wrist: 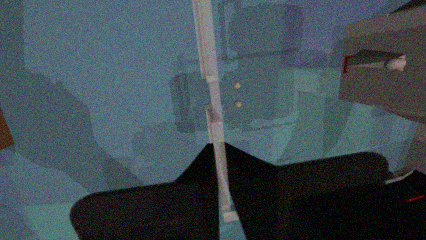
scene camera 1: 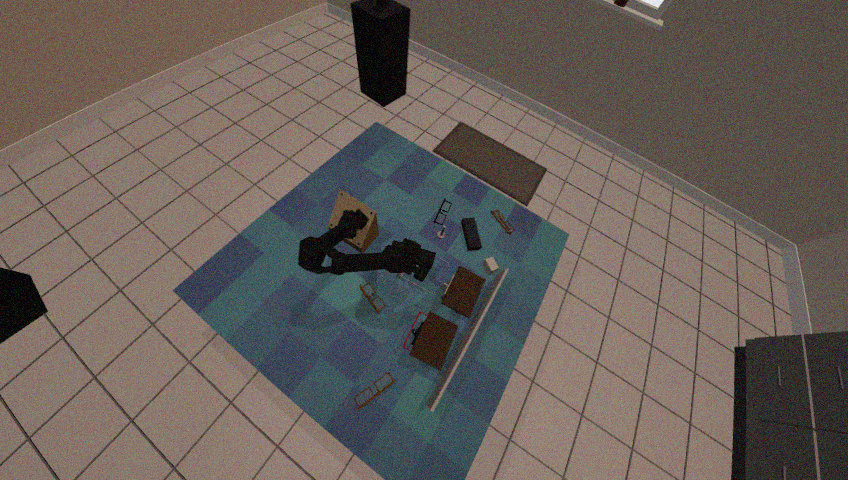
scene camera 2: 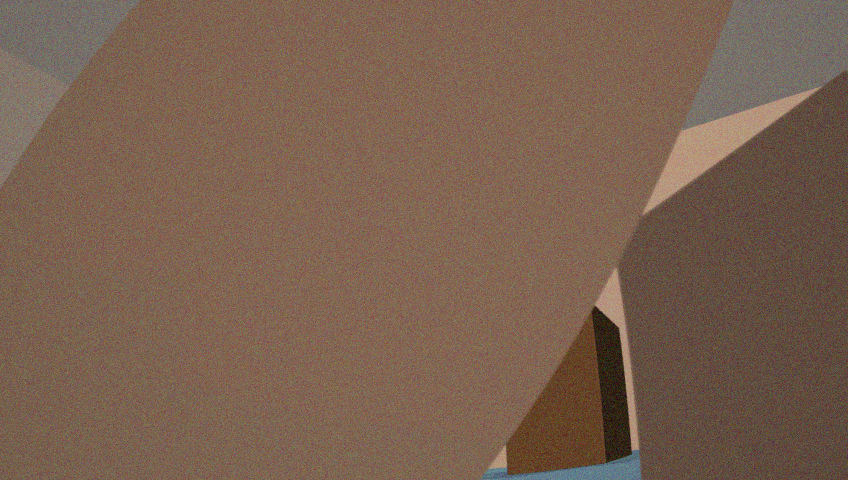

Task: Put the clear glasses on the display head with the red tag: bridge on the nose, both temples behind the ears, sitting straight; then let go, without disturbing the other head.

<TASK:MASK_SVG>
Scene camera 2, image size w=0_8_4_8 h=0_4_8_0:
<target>white cube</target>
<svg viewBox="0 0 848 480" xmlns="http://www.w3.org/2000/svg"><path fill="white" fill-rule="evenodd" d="M847 70L844 70L830 80L830 82L809 95L804 101L771 123L771 125L767 126L756 136L754 135L753 138L746 141L745 144L743 143L742 146L739 146L739 148L702 173L702 175L689 182L681 190L679 189L668 199L666 198L662 203L641 216L633 235L631 235L628 246L626 246L616 267L624 308L631 374L633 377L641 480L848 480Z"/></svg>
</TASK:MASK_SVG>
